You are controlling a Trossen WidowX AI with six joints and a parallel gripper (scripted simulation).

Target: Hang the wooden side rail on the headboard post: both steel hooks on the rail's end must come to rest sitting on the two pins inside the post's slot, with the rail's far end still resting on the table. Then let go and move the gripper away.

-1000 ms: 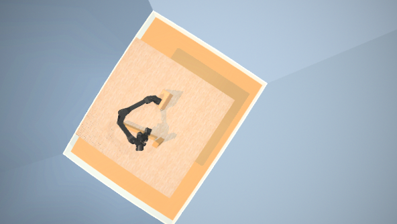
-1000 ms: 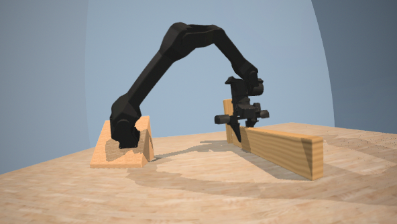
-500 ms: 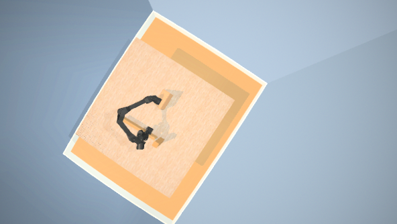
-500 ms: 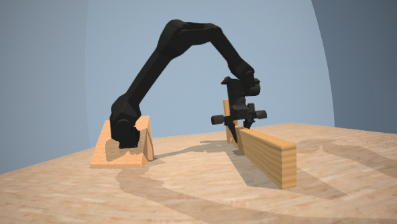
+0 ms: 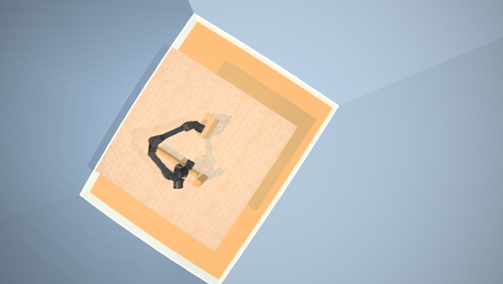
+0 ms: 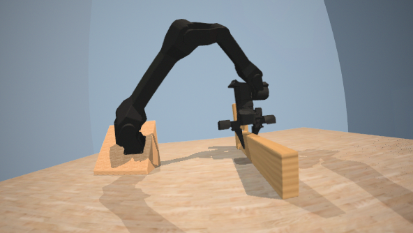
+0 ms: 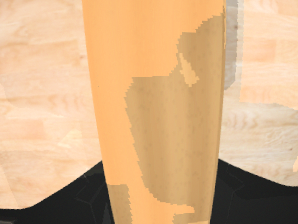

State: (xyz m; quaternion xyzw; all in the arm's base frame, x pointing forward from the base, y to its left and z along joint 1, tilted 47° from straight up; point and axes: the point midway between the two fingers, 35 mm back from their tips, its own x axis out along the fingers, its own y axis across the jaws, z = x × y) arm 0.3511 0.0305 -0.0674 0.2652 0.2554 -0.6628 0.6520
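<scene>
Right now the headboard post is 140 mm to the left of my gripper tip and 70 mm above it.
</scene>
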